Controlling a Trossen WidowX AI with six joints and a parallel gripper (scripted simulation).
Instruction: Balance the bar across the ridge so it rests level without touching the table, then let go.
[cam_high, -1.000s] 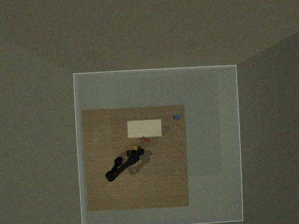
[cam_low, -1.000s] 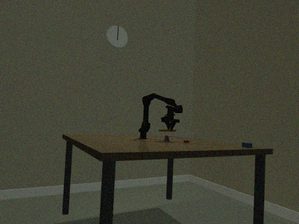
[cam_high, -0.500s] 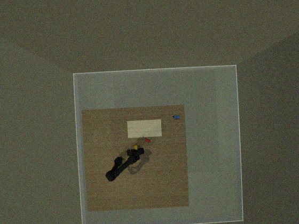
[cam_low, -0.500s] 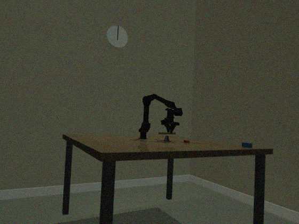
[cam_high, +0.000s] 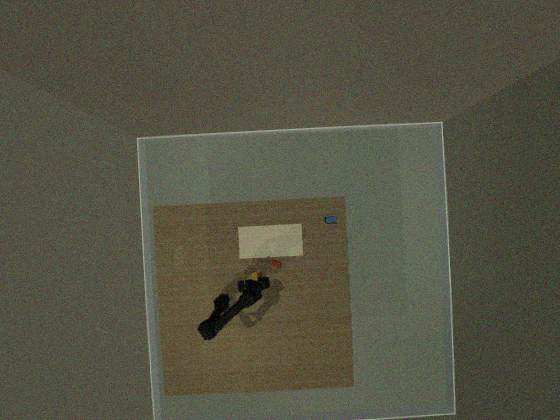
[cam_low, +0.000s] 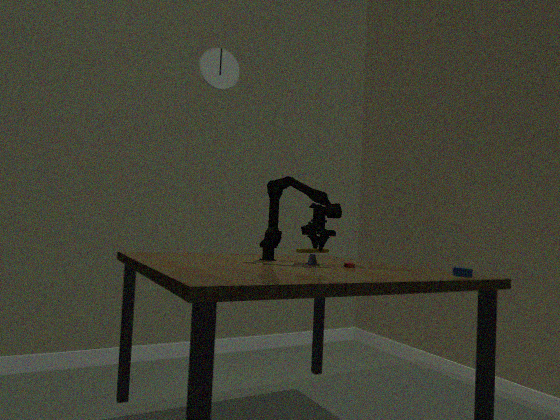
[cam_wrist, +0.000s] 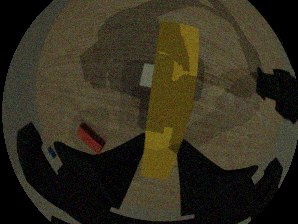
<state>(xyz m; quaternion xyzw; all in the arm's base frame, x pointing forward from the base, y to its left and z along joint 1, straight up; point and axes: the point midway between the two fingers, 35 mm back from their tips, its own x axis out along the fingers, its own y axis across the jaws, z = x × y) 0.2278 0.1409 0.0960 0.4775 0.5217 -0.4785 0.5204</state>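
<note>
Right now my gripper tip is 30 mm to the left of the yellow bar. The rest, counted from my gripper tip: blue block: 510 mm ahead, 360 mm to the left, 50 mm below; red block: 130 mm ahead, 80 mm to the left, 50 mm below.
</note>
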